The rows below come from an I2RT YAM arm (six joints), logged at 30 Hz.
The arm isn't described. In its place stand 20 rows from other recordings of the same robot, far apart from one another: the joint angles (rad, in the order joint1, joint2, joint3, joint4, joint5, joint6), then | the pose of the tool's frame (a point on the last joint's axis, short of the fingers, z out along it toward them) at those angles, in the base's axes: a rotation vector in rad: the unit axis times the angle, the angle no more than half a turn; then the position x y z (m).
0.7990 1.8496 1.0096 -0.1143 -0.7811 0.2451 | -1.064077 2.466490 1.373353 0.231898 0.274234 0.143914
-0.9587 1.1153 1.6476 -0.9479 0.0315 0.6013 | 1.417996 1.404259 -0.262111 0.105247 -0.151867 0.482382
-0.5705 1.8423 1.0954 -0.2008 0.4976 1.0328 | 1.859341 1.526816 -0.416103 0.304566 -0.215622 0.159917
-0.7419 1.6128 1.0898 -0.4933 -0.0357 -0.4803 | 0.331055 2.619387 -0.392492 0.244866 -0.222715 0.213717
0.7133 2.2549 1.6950 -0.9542 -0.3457 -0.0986 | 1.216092 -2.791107 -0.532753 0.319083 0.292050 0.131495
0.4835 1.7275 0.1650 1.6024 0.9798 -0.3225 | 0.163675 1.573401 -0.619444 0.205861 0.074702 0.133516
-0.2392 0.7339 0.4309 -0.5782 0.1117 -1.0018 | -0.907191 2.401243 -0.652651 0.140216 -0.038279 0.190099
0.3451 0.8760 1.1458 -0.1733 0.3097 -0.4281 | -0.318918 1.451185 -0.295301 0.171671 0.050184 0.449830
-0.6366 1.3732 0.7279 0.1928 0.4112 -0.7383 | 0.175877 2.223992 -1.234990 0.229476 -0.187341 0.226326
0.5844 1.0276 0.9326 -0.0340 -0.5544 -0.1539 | -1.004720 1.424968 0.787619 0.186938 0.146125 0.362578
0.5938 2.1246 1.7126 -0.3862 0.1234 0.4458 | -0.116779 2.387290 0.354607 0.403336 0.266995 0.216622
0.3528 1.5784 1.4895 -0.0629 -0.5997 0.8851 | 0.012778 1.917772 1.390193 0.343613 0.147932 0.399871
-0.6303 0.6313 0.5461 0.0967 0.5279 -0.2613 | 0.729417 1.504775 -1.096890 0.119370 -0.109286 0.309451
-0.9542 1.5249 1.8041 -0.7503 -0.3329 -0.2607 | 0.493319 1.980313 -0.430131 0.196145 -0.256616 0.453562
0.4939 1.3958 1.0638 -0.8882 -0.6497 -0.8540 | -1.731992 1.921675 0.773742 0.219039 0.142392 0.254218
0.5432 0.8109 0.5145 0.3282 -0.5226 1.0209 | -0.054666 1.791925 1.585087 0.157558 0.115889 0.294035
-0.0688 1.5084 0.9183 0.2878 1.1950 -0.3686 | 0.587788 1.808684 -1.401091 0.320565 -0.055284 0.264592
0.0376 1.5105 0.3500 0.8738 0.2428 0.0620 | 0.190706 1.841875 -0.156058 0.261099 0.001257 0.145591
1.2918 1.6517 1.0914 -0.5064 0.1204 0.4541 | -1.058054 2.479484 0.427484 0.095973 0.319498 0.201520
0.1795 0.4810 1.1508 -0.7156 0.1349 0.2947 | 0.197482 1.610162 0.256919 0.049985 0.004204 0.429781
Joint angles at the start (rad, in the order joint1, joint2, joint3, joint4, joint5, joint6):
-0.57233, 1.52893, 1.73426, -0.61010, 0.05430, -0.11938
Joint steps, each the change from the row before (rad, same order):
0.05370, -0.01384, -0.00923, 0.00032, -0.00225, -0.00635
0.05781, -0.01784, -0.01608, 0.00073, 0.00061, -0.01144
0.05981, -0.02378, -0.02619, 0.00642, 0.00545, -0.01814
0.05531, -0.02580, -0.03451, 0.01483, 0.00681, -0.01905
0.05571, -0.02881, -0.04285, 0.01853, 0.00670, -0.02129
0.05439, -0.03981, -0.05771, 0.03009, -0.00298, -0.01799
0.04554, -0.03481, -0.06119, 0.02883, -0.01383, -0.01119
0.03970, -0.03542, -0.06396, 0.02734, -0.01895, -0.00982
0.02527, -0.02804, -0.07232, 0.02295, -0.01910, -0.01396
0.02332, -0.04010, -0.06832, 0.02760, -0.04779, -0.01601
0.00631, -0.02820, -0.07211, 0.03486, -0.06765, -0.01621
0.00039, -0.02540, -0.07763, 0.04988, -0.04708, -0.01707
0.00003, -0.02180, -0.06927, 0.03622, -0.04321, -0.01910
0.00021, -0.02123, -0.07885, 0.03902, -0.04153, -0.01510
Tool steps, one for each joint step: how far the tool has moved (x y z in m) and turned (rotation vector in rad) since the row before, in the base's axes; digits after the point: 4 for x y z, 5 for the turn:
0.0061, 0.0174, 0.0014, -0.00662, -0.00136, 0.05825
0.0049, 0.0191, 0.0003, -0.01039, 0.00340, 0.06168
0.0029, 0.0199, -0.0007, -0.01835, 0.00513, 0.06175
0.0013, 0.0182, -0.0021, -0.02059, 0.00275, 0.05624
-0.0001, 0.0182, -0.0038, -0.02204, 0.00405, 0.05747
-0.0032, 0.0183, -0.0047, -0.01790, -0.00650, 0.06376
-0.0031, 0.0151, -0.0078, -0.00567, -0.00057, 0.06247
-0.0043, 0.0132, -0.0091, -0.00201, 0.00201, 0.06091
-0.0032, 0.0085, -0.0148, -0.00284, 0.02230, 0.04818
-0.0071, 0.0091, -0.0101, 0.00344, 0.00012, 0.07360
-0.0043, 0.0046, -0.0141, 0.01188, 0.00686, 0.07497
-0.0036, 0.0021, -0.0155, 0.00281, 0.00000, 0.05035
-0.0039, 0.0019, -0.0151, 0.00063, 0.00804, 0.04717
-0.0045, 0.0019, -0.0184, 0.00504, 0.01504, 0.04414

